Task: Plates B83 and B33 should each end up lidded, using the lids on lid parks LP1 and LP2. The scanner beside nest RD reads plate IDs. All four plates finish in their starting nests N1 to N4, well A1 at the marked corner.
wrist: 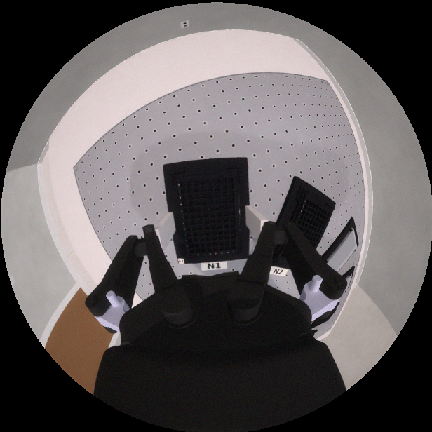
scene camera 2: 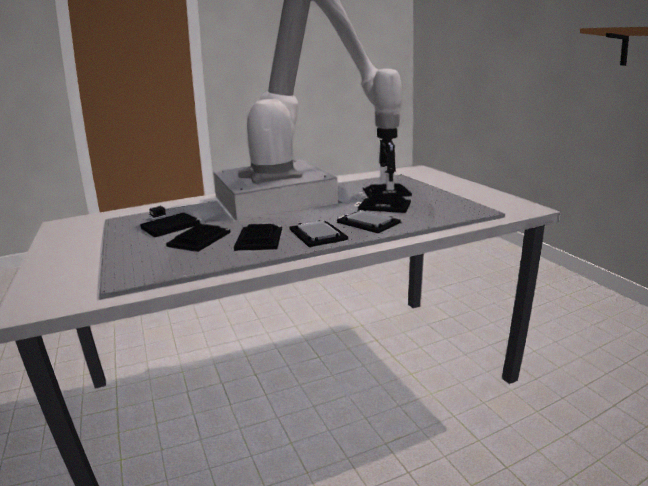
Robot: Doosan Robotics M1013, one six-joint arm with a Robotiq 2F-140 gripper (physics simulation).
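Places are measured from the arm's base along level axes (x ahead, y left, z up), in millimetres.
Where they show: gripper, fingertip midpoint: (scene camera 2: 386, 186); arm's base, link origin: (scene camera 2: 272, 175).
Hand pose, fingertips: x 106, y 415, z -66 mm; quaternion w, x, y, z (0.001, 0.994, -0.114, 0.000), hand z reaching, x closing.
Note:
Each offset is from my fingertips to the top centre of the thing. Level surfaces: height alone.
My gripper (scene camera 2: 387, 184) (wrist: 209, 217) is open, its pale fingertips on either side of a black well plate (wrist: 207, 212), with small gaps. That plate lies flat in nest N1 (wrist: 205, 163), whose A1 tag (wrist: 181, 261) is at the near left corner in the wrist view. A second black plate (wrist: 314, 220) sits in nest N2. Two pale lids @[205 mm right, 288 mm ahead, 9 mm down] (scene camera 2: 369, 218) @[384 mm right, 324 mm ahead, 9 mm down] (scene camera 2: 318, 230) lie on black parks in the scene view; one lid (wrist: 342, 250) also shows clearly in the wrist view. Two black plates @[553 mm right, 291 mm ahead, 1 mm down] (scene camera 2: 258, 235) @[723 mm right, 216 mm ahead, 1 mm down] (scene camera 2: 197, 236) sit in nests further left. Plate IDs and well A1 are unreadable.
The black reading nest @[807 mm right, 53 mm ahead, 5 mm down] (scene camera 2: 168, 224) lies at the left, with the small scanner @[848 mm right, 74 mm back, 9 mm up] (scene camera 2: 157, 210) behind it. The robot's base block (scene camera 2: 285, 197) stands at the back of the perforated board @[27 mm down] (scene camera 2: 450, 209). N2's label (wrist: 279, 271) is close beside the right finger in the wrist view.

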